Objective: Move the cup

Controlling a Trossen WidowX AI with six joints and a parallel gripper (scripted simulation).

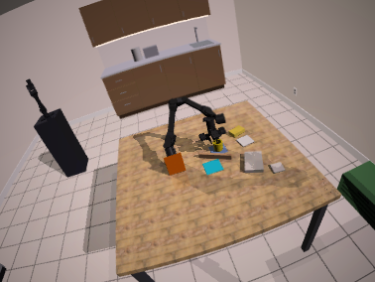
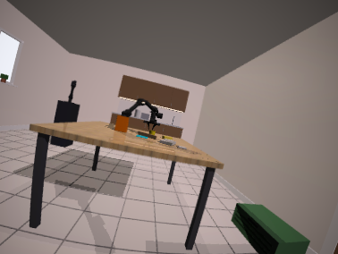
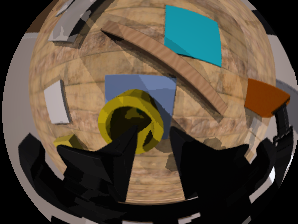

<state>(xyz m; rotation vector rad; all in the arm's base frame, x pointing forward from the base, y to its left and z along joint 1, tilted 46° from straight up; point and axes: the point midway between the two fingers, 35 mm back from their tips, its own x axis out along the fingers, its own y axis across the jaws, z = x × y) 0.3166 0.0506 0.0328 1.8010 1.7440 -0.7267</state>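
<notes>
Right now my gripper tip is 30 mm above the yellow cup and 20 mm short of it. Round my gripper tip: blue pad 80 mm below, 20 mm ahead; cyan pad 150 mm to the right, 80 mm below, 70 mm behind; wooden stick 70 mm to the right, 60 mm below, 30 mm behind.
</notes>
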